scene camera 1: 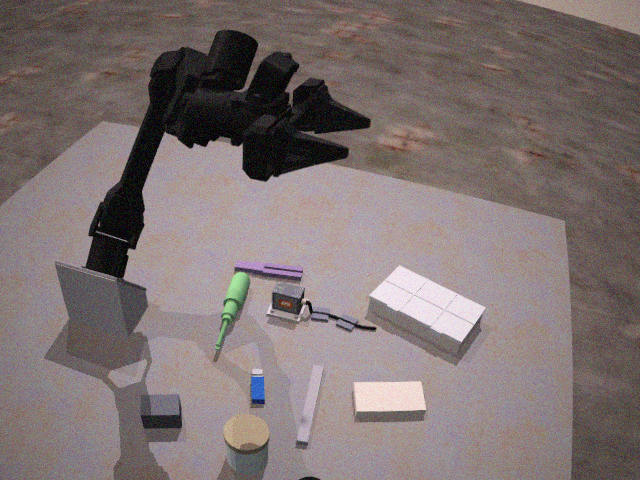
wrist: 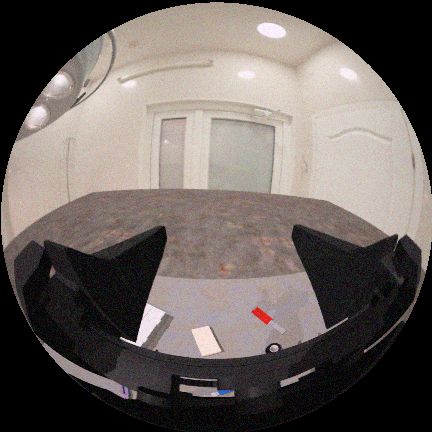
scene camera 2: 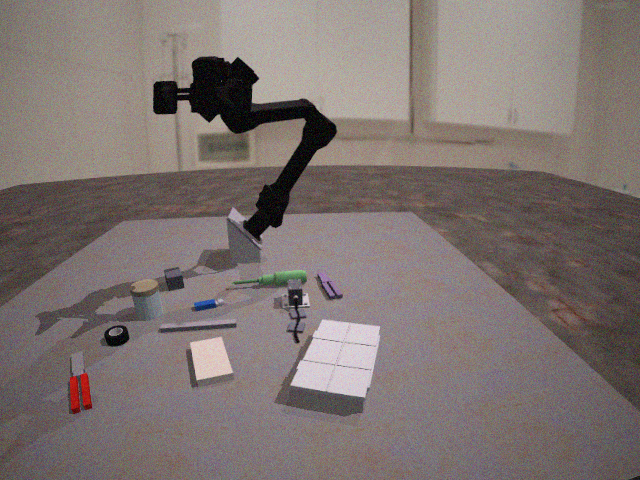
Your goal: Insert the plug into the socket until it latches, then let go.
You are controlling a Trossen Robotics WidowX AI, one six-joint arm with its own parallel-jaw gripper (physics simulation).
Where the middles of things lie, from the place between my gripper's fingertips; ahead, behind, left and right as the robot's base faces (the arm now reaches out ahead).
Right now the pale jar with tan lid point(scene camera 1: 246, 436) is 90 mm behind my hand, 150 mm to the right of it and 410 mm below it. Round my hand: grey bar point(scene camera 1: 310, 404) (20 mm behind, 30 mm to the right, 440 mm below); then socket point(scene camera 1: 288, 303) (100 mm behind, 180 mm to the left, 430 mm below); then tan block point(scene camera 1: 372, 399) (100 mm ahead, 10 mm to the left, 440 mm below).
